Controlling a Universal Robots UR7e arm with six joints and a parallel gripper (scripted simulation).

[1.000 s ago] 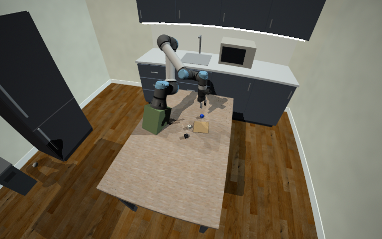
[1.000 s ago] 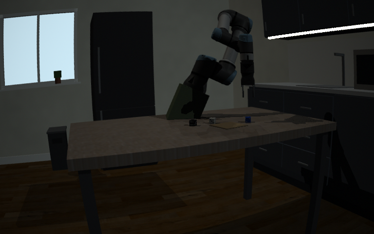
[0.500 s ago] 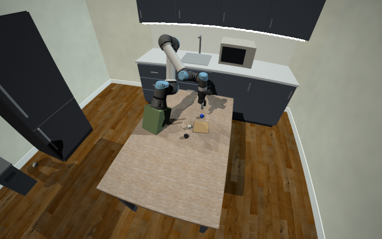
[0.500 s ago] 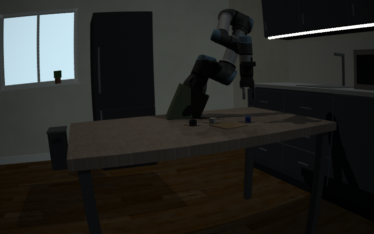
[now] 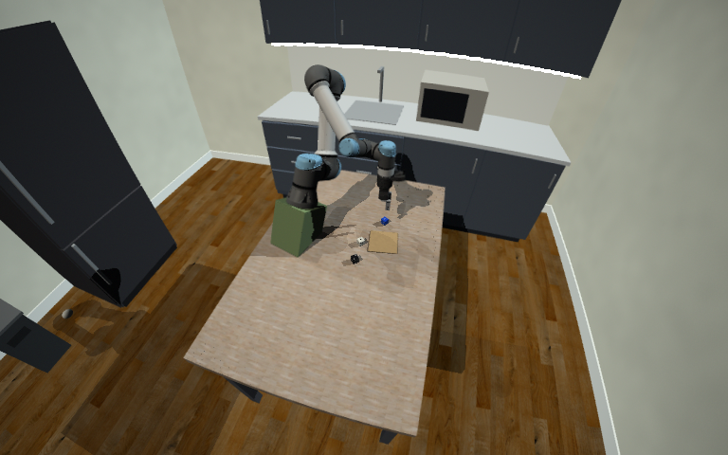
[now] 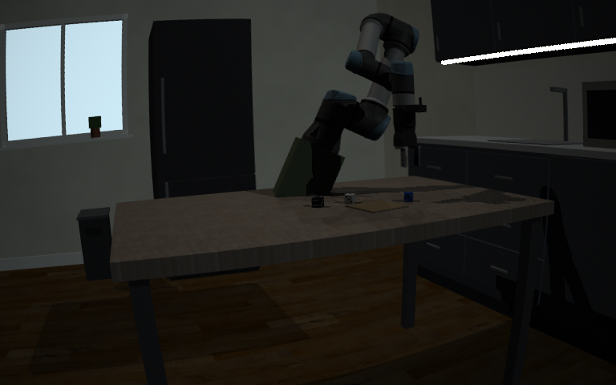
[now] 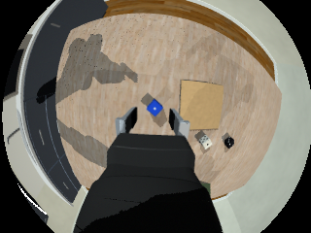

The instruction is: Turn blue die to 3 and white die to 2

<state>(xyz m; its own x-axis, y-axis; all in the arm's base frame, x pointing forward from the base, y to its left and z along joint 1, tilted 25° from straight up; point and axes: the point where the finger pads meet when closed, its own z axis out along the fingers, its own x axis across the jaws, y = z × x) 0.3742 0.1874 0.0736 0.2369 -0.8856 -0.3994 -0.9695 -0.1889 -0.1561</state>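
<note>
The blue die lies 10 mm behind my hand and 120 mm below it. Round my hand: black die 50 mm behind, 300 mm to the right, 120 mm below; then white die 70 mm behind, 190 mm to the right, 120 mm below; then tan mat 30 mm ahead, 140 mm to the right, 130 mm below.
</note>
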